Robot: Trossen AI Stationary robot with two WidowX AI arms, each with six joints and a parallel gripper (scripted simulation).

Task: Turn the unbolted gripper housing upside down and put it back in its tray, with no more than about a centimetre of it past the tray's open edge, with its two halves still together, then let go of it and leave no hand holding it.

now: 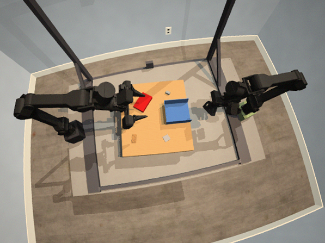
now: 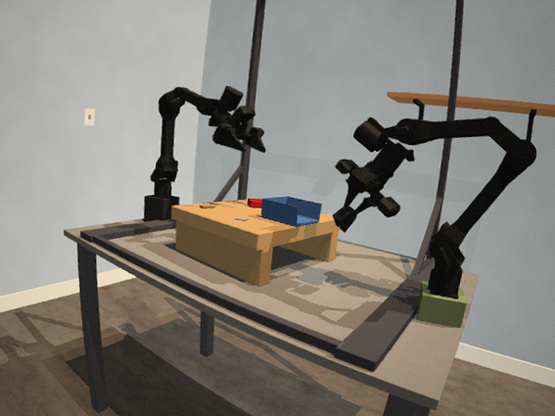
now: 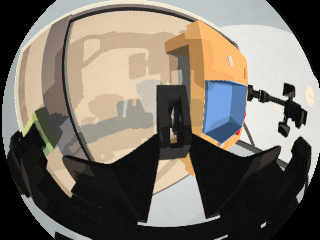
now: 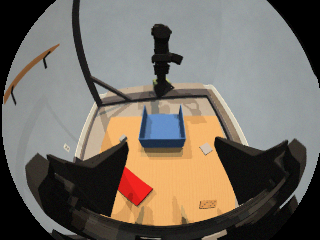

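Right now my left hand is 20 mm to the left of the dark gripper housing and 50 mm above it. Also, from my left hand: orange wooden bench (10 mm behind, 320 mm to the right, 140 mm below); blue tray (10 mm behind, 230 mm to the right, 70 mm below).
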